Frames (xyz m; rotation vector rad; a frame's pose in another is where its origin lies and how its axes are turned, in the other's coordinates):
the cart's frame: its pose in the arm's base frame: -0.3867 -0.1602 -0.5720 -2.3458 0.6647 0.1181
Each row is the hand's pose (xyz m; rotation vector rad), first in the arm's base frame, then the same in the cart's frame.
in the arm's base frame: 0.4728 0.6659 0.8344 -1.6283 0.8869 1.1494
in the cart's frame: 0.0256 -1.7857 -0.4580 0.1810 -0.8077 0.6182
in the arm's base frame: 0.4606 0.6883 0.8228 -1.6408 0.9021 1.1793
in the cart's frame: 0.0084 -1.7870 -0.4359 0.1496 -0.8154 0.6336
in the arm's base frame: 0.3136 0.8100 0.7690 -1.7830 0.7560 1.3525
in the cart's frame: -0.1573 -1.7595 -0.3305 -0.0392 -0.9274 0.5312
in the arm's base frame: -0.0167 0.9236 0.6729 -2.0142 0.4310 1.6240
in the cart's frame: -0.4672 -1.6114 -0.2153 -0.3594 -1.0997 0.3129
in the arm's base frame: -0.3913 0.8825 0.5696 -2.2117 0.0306 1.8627
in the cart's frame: -0.7470 -1.3391 -0.1982 -0.6771 -1.2427 0.0633
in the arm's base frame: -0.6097 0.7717 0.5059 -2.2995 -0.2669 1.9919
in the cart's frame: -0.8718 -1.1233 -0.2414 -0.8666 -1.3251 -0.1104
